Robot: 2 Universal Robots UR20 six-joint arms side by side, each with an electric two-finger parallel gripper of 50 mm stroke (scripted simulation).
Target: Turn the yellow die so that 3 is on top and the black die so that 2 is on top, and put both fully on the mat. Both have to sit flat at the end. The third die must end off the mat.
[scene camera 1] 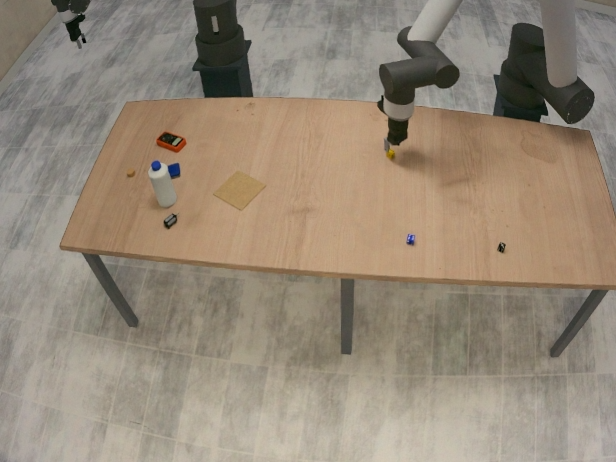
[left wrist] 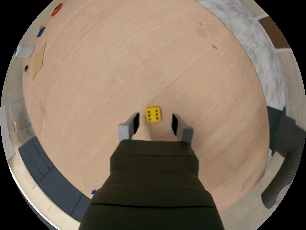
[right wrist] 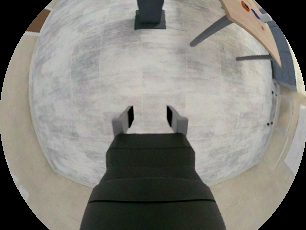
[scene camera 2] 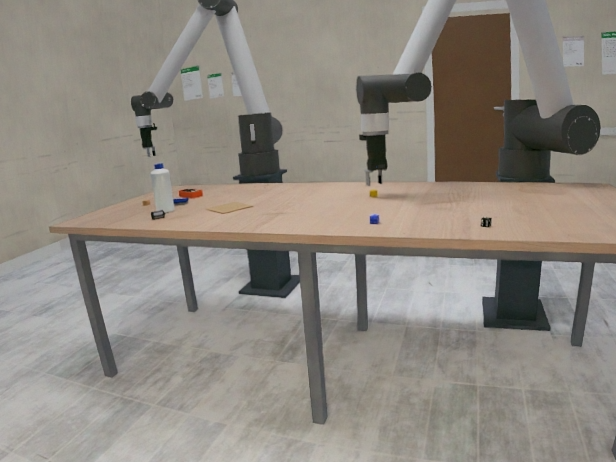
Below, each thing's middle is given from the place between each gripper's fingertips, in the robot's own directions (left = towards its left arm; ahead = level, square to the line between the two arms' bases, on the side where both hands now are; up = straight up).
The tan mat (scene camera 1: 239, 190) lies 510 mm to the right of my left hand (scene camera 2: 374, 185), 270 mm ahead of it and 60 mm below it. Round my left hand: white bottle (scene camera 1: 159, 175) 780 mm to the right, 360 mm ahead, 30 mm above.
Right now my right hand is 870 mm short of the white bottle, 950 mm to the right of it and 70 mm above it. Also, from my right hand: tan mat: 780 mm ahead, 1220 mm to the left, 160 mm below.
